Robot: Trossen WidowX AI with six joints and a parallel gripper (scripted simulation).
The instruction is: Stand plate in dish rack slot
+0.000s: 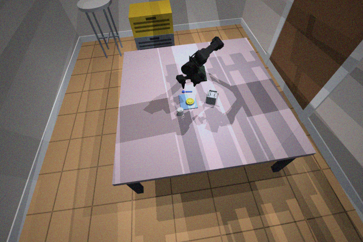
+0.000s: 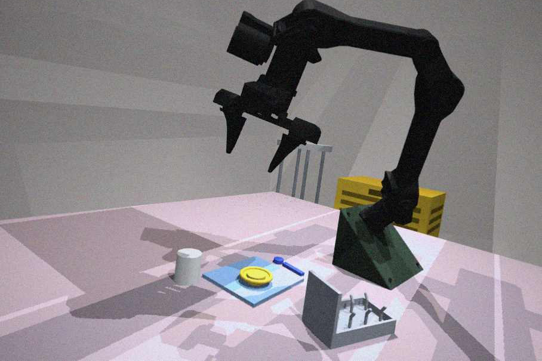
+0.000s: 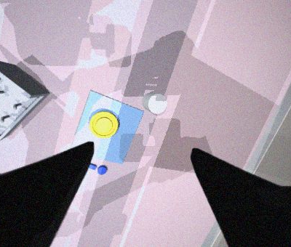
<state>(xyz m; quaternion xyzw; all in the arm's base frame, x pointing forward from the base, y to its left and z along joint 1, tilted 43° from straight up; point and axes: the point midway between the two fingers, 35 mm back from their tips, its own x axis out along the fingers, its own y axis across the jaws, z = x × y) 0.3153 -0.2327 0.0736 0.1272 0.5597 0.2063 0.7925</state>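
Right now the yellow plate is 210 mm below my gripper tip, 40 mm behind it and 20 mm to the left of it. Also, from my gripper tip: grey dish rack 200 mm to the left, 200 mm below, 50 mm behind; light blue board 220 mm below, 60 mm behind, 10 mm to the left; blue spoon 220 mm below, 160 mm behind, 10 mm to the left.
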